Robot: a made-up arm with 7 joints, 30 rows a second.
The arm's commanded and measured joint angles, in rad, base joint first. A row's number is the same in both.
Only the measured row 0 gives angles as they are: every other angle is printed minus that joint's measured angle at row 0.
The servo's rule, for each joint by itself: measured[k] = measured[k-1] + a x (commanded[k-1-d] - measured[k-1]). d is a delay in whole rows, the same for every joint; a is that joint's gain. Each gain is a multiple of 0.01, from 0.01 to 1. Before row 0 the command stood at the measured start. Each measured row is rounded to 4 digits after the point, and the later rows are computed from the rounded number. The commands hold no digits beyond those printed.
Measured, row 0:
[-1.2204, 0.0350, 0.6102, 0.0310, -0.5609, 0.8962, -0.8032]
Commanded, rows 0 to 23:
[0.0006, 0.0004, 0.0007, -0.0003, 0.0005, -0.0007, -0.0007]
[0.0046, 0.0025, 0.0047, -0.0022, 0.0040, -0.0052, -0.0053]
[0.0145, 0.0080, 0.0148, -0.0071, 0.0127, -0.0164, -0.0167]
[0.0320, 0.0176, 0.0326, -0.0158, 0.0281, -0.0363, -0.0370]
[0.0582, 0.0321, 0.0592, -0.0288, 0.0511, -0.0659, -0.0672]
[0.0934, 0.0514, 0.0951, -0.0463, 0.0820, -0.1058, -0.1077]
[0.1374, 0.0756, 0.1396, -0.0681, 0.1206, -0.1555, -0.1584]
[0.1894, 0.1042, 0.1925, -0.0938, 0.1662, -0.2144, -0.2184]
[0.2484, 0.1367, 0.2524, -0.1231, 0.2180, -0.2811, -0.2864]
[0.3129, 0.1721, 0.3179, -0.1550, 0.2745, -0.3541, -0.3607]
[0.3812, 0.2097, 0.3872, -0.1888, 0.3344, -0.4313, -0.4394]
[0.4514, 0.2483, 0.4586, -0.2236, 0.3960, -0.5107, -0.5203]
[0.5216, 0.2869, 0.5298, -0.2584, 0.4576, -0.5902, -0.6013]
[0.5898, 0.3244, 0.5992, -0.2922, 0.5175, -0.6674, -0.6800]
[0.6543, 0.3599, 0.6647, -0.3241, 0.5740, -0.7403, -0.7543]
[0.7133, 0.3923, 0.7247, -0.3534, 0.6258, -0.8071, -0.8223]
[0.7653, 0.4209, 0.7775, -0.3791, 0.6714, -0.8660, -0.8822]
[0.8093, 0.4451, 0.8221, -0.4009, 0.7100, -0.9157, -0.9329]
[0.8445, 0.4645, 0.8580, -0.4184, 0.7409, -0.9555, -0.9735]
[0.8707, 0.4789, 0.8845, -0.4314, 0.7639, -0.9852, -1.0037]
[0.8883, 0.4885, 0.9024, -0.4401, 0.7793, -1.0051, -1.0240]
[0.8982, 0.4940, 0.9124, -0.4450, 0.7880, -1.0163, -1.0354]
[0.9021, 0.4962, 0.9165, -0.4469, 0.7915, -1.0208, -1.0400]
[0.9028, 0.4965, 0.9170, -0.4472, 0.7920, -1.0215, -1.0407]
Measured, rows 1 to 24:
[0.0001, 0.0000, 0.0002, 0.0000, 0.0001, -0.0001, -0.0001]
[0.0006, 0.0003, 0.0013, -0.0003, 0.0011, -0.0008, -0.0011]
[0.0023, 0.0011, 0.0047, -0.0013, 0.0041, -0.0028, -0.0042]
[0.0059, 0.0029, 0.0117, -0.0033, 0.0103, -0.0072, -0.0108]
[0.0122, 0.0061, 0.0236, -0.0069, 0.0209, -0.0148, -0.0221]
[0.0219, 0.0111, 0.0415, -0.0124, 0.0368, -0.0266, -0.0392]
[0.0358, 0.0182, 0.0660, -0.0202, 0.0586, -0.0434, -0.0630]
[0.0542, 0.0277, 0.0976, -0.0305, 0.0866, -0.0656, -0.0941]
[0.0775, 0.0397, 0.1363, -0.0435, 0.1208, -0.0936, -0.1326]
[0.1057, 0.0543, 0.1817, -0.0591, 0.1608, -0.1275, -0.1782]
[0.1388, 0.0714, 0.2331, -0.0773, 0.2059, -0.1670, -0.2304]
[0.1763, 0.0909, 0.2895, -0.0978, 0.2553, -0.2117, -0.2884]
[0.2177, 0.1125, 0.3496, -0.1203, 0.3079, -0.2609, -0.3510]
[0.2624, 0.1358, 0.4120, -0.1444, 0.3624, -0.3137, -0.4168]
[0.3094, 0.1605, 0.4752, -0.1696, 0.4174, -0.3692, -0.4843]
[0.3579, 0.1860, 0.5376, -0.1953, 0.4716, -0.4261, -0.5519]
[0.4068, 0.2118, 0.5976, -0.2210, 0.5235, -0.4833, -0.6180]
[0.4551, 0.2375, 0.6537, -0.2462, 0.5720, -0.5395, -0.6810]
[0.5018, 0.2625, 0.7048, -0.2703, 0.6159, -0.5936, -0.7395]
[0.5461, 0.2863, 0.7497, -0.2929, 0.6544, -0.6445, -0.7923]
[0.5872, 0.3085, 0.7879, -0.3135, 0.6869, -0.6914, -0.8386]
[0.6245, 0.3289, 0.8190, -0.3319, 0.7132, -0.7336, -0.8780]
[0.6578, 0.3473, 0.8434, -0.3480, 0.7336, -0.7709, -0.9104]
[0.6872, 0.3637, 0.8618, -0.3619, 0.7488, -0.8035, -0.9365]
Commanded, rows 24 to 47:
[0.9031, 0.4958, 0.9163, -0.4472, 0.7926, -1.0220, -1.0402]
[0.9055, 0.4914, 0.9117, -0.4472, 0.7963, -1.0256, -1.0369]
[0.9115, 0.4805, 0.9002, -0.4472, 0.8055, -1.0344, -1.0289]
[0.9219, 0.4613, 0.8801, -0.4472, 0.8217, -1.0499, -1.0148]
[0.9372, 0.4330, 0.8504, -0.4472, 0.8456, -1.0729, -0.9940]
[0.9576, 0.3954, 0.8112, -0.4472, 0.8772, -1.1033, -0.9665]
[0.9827, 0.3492, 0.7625, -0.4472, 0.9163, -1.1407, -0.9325]
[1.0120, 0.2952, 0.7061, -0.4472, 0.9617, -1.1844, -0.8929]
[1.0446, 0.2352, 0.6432, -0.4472, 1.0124, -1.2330, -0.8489]
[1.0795, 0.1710, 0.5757, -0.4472, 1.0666, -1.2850, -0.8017]
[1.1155, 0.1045, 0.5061, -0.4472, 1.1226, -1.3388, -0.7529]
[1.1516, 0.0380, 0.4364, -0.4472, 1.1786, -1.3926, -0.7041]
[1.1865, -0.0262, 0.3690, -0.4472, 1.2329, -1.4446, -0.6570]
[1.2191, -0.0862, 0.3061, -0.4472, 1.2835, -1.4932, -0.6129]
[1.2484, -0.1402, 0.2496, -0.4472, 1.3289, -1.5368, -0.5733]
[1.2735, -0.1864, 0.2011, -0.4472, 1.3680, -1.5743, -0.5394]
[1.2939, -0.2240, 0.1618, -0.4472, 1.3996, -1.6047, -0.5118]
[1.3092, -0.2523, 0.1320, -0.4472, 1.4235, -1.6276, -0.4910]
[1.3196, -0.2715, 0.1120, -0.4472, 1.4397, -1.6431, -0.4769]
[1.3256, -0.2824, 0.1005, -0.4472, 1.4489, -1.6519, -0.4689]
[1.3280, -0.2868, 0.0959, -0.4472, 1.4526, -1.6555, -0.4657]
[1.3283, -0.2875, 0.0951, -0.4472, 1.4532, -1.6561, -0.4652]
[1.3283, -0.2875, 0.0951, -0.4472, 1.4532, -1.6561, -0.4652]
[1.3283, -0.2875, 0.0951, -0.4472, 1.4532, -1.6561, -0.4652]
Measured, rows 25 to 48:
[0.7131, 0.3782, 0.8754, -0.3738, 0.7602, -0.8319, -0.9572]
[0.7362, 0.3907, 0.8845, -0.3841, 0.7696, -0.8571, -0.9731]
[0.7572, 0.4006, 0.8884, -0.3929, 0.7789, -0.8801, -0.9843]
[0.7770, 0.4073, 0.8863, -0.4005, 0.7900, -0.9022, -0.9904]
[0.7962, 0.4101, 0.8773, -0.4070, 0.8045, -0.9244, -0.9911]
[0.8156, 0.4085, 0.8608, -0.4126, 0.8234, -0.9477, -0.9862]
[0.8357, 0.4020, 0.8362, -0.4174, 0.8476, -0.9728, -0.9755]
[0.8569, 0.3903, 0.8037, -0.4216, 0.8773, -1.0003, -0.9590]
[0.8794, 0.3732, 0.7636, -0.4252, 0.9124, -1.0306, -0.9370]
[0.9034, 0.3510, 0.7166, -0.4283, 0.9525, -1.0637, -0.9099]
[0.9289, 0.3239, 0.6640, -0.4309, 0.9967, -1.0995, -0.8785]
[0.9556, 0.2925, 0.6071, -0.4332, 1.0440, -1.1376, -0.8436]
[0.9833, 0.2574, 0.5476, -0.4352, 1.0931, -1.1775, -0.8063]
[1.0116, 0.2196, 0.4872, -0.4369, 1.1426, -1.2185, -0.7676]
[1.0400, 0.1800, 0.4278, -0.4383, 1.1910, -1.2599, -0.7287]
[1.0680, 0.1397, 0.3711, -0.4395, 1.2370, -1.3008, -0.6908]
[1.0951, 0.0997, 0.3188, -0.4406, 1.2793, -1.3403, -0.6550]
[1.1208, 0.0610, 0.2721, -0.4415, 1.3168, -1.3776, -0.6222]
[1.1447, 0.0244, 0.2321, -0.4423, 1.3488, -1.4121, -0.5931]
[1.1664, -0.0093, 0.1992, -0.4430, 1.3748, -1.4433, -0.5683]
[1.1858, -0.0398, 0.1734, -0.4436, 1.3950, -1.4709, -0.5478]
[1.2029, -0.0670, 0.1538, -0.4441, 1.4101, -1.4950, -0.5313]
[1.2179, -0.0913, 0.1391, -0.4445, 1.4213, -1.5159, -0.5181]
[1.2311, -0.1129, 0.1281, -0.4449, 1.4296, -1.5341, -0.5075]

